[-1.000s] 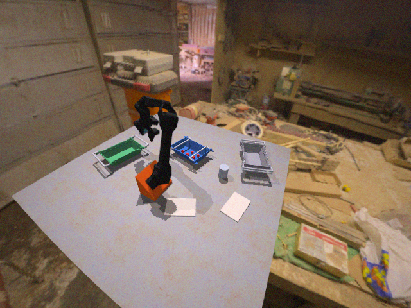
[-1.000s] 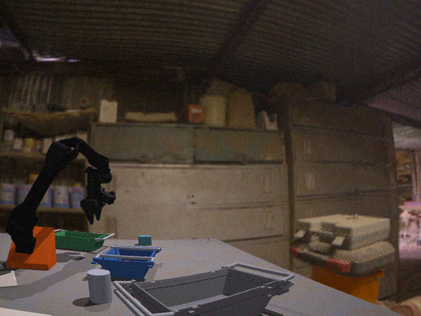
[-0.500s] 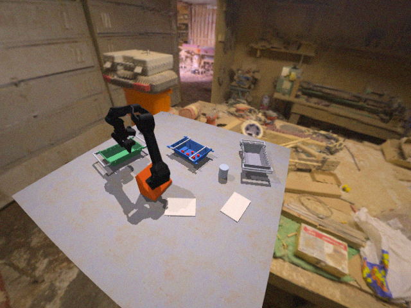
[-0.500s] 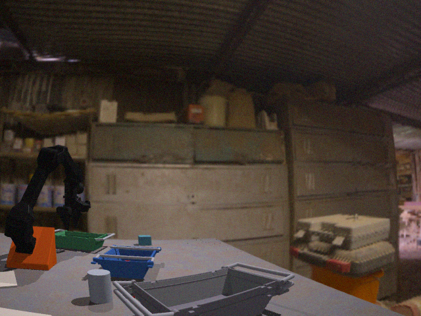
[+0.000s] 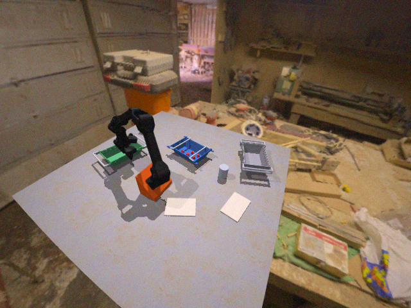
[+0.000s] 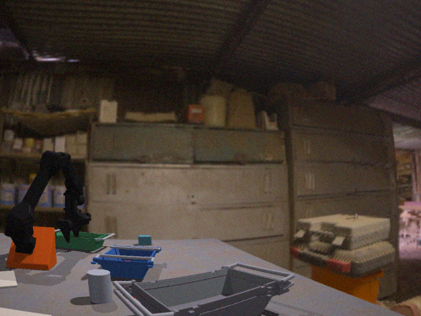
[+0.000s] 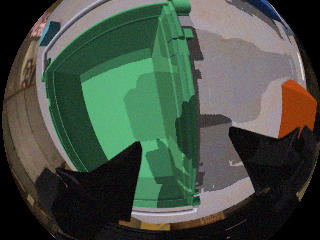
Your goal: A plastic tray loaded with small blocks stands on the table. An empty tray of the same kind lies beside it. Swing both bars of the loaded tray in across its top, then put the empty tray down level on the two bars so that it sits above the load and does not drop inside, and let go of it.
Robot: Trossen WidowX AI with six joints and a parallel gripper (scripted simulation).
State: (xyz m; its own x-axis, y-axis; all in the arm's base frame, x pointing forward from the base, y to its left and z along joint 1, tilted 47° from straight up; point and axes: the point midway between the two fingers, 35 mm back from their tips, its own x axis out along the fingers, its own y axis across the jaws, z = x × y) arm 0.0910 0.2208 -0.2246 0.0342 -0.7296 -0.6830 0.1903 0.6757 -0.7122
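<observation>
My gripper tip is 1 cm short of the green tray, 7 cm to the right of it and 1 cm below it. Also, from my gripper tip: teal block: 33 cm ahead, 20 cm to the left, 2 cm below; red block: 29 cm ahead, 57 cm to the right, 3 cm below; grey cylinder: 22 cm ahead, 59 cm to the right.
</observation>
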